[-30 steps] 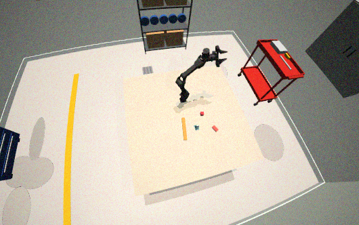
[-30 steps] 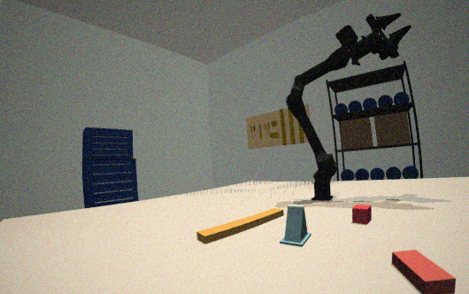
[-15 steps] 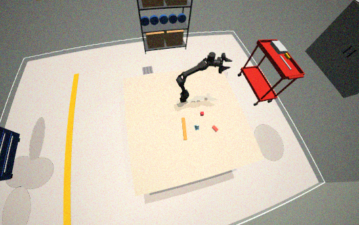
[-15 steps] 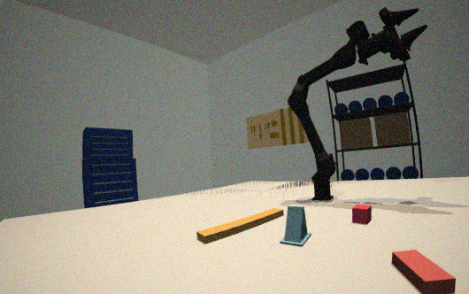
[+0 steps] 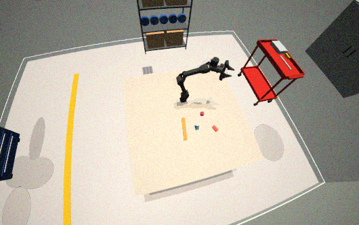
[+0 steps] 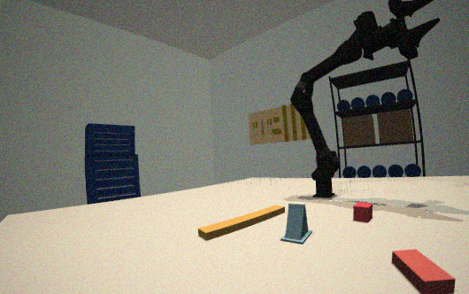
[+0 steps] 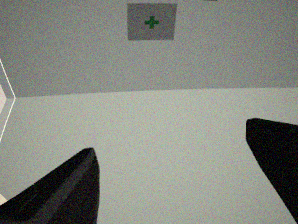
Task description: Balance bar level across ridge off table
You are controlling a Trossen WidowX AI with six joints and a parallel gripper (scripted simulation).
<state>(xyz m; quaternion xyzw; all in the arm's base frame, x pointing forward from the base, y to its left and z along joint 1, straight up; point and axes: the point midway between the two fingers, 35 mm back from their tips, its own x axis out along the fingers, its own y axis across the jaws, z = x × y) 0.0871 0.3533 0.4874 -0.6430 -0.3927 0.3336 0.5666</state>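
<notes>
The orange bar lies 48 cm below my gripper tip, 46 cm to the right of it and 24 cm ahead of it. From my gripper tip the other things lie so: red cube (47 cm below, 23 cm to the right, 12 cm ahead); flat red block (48 cm below, 31 cm ahead, 14 cm to the right).
</notes>
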